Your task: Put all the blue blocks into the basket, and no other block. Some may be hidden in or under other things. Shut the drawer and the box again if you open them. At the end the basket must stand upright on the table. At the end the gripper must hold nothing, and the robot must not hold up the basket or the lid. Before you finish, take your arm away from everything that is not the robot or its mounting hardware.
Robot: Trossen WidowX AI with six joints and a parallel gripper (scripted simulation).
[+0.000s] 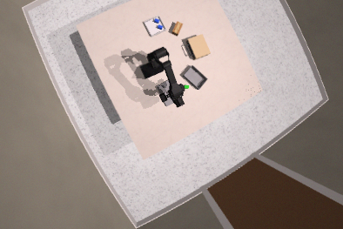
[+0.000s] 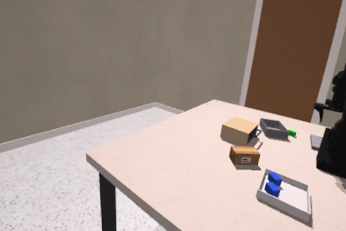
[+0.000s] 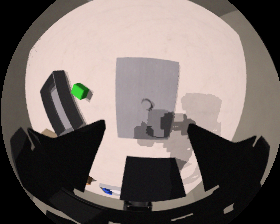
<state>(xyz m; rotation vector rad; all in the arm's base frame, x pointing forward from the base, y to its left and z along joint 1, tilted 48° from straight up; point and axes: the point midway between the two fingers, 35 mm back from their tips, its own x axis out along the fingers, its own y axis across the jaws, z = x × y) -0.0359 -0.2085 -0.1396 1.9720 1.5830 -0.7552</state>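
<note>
Now: hand 10 mm to the right of the grey lid and 150 mm above it. The rest, counted from my hand: tan drawer unit 440 mm ahead, 190 mm to the left, 130 mm below; green block 160 mm ahead, 40 mm to the right, 150 mm below; grey box 270 mm ahead, 10 mm to the right, 150 mm below.
</note>
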